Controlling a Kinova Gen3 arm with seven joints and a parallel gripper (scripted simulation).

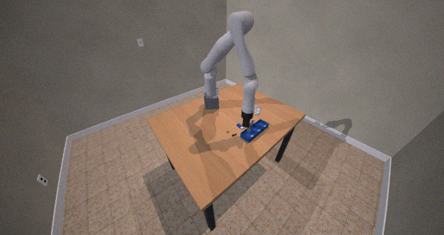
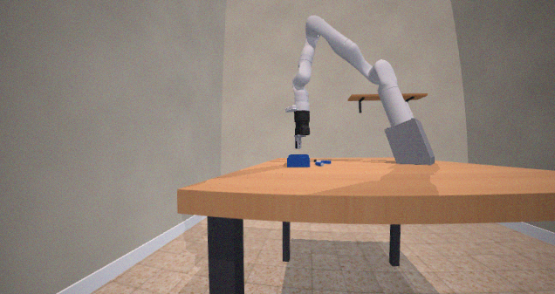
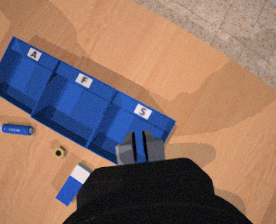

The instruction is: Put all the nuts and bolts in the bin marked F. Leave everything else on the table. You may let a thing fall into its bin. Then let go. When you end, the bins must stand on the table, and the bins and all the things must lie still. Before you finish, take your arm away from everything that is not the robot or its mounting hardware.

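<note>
Right now my hand is 9 cm to the right of the blue two-compartment bin, 7 cm above it and 1 cm short of it. Round my hand: black bolt (9 cm behind, 8 cm below, 5 cm to the right).
</note>
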